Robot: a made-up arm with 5 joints.
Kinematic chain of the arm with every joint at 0, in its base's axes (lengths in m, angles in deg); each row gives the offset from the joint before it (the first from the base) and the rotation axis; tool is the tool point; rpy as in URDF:
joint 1: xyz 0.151 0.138 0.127 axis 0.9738 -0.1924 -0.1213
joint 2: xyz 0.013 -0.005 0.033 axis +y
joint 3: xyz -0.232 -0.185 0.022 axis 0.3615 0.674 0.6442
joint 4: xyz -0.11 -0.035 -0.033 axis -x
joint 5: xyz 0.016 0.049 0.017 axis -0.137 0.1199 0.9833
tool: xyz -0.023 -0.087 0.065 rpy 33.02 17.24 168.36
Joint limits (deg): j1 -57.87..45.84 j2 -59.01..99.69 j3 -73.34..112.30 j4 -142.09..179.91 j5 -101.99..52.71
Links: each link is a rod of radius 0.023 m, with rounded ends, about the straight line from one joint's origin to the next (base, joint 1, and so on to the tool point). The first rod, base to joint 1, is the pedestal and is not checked.
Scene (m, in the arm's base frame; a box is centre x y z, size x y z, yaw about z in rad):
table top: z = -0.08
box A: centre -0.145 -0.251 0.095 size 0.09 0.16 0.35 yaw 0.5
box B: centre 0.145 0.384 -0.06 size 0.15 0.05 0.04 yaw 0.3
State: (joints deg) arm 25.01 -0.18 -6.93 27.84 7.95
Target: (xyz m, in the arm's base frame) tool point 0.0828 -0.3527 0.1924
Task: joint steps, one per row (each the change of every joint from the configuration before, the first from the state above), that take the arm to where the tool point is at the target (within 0.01 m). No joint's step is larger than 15 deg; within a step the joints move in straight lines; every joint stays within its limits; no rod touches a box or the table.
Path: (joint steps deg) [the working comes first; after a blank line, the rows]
Joints at the target: 45.84 76.35 23.18 -11.09 -28.63
Straight joint move there: touches box A.

1: -13.64 6.26 6.98 -0.65 14.92
2: -13.64 6.26 6.98 -0.66 14.92
3: -13.63 6.25 6.98 -0.65 14.92
4: 10.29 9.63 1.53 -6.17 -13.56
5: 10.29 9.62 1.53 -6.16 -13.55
6: 10.29 9.63 1.53 -6.16 -13.56
7: 10.29 9.63 1.53 -6.16 -13.56
8: 10.29 9.62 1.53 -6.16 -13.56
9: 10.29 9.63 1.52 -6.16 -13.55

